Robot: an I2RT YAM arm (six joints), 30 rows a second.
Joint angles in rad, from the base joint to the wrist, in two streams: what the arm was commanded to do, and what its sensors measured. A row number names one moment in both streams.
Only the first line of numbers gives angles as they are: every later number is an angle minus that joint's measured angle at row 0.
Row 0, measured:
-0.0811 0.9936 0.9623 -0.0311 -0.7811 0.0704
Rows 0 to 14, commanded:
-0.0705 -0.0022 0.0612 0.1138 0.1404 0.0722
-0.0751 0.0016 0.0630 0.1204 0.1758 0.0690
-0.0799 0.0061 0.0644 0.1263 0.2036 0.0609
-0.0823 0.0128 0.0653 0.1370 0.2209 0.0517
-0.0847 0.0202 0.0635 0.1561 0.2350 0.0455
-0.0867 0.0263 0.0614 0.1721 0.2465 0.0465
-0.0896 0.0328 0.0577 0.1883 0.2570 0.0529
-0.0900 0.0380 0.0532 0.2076 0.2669 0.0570
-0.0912 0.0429 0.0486 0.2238 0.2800 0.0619
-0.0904 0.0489 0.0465 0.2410 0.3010 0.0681
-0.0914 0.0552 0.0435 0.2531 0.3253 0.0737
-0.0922 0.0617 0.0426 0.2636 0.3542 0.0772
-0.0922 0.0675 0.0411 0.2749 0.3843 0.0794
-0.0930 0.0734 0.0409 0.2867 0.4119 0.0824
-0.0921 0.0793 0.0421 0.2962 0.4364 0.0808
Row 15, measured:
-0.0869 0.0747 0.0034 0.1171 0.3029 0.0549
